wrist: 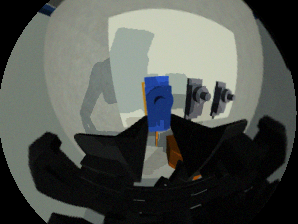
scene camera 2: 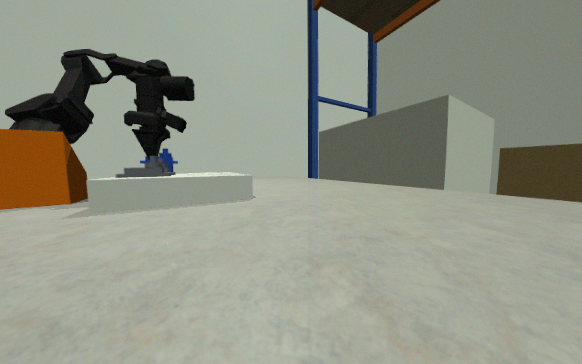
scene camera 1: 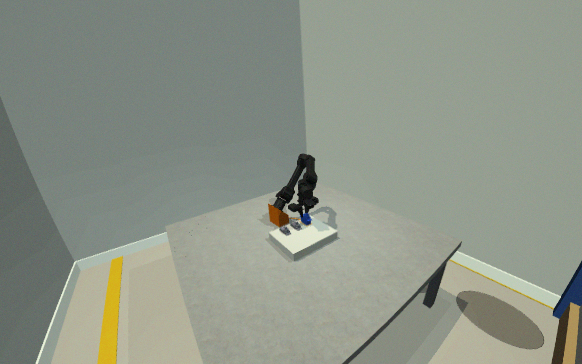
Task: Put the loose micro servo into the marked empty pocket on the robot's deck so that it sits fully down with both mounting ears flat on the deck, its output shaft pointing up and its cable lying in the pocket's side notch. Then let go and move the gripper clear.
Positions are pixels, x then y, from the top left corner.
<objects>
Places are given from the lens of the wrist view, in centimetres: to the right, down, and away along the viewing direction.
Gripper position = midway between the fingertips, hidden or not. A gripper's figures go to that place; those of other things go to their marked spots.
my gripper (wrist: 158,117): 2, 1, 9
blue micro servo (wrist: 158,93): 1, -2, 6
white deck (wrist: 180,46): 6, -11, 8
The marked spots on the blue micro servo and the white deck are 11 cm apart.
</objects>
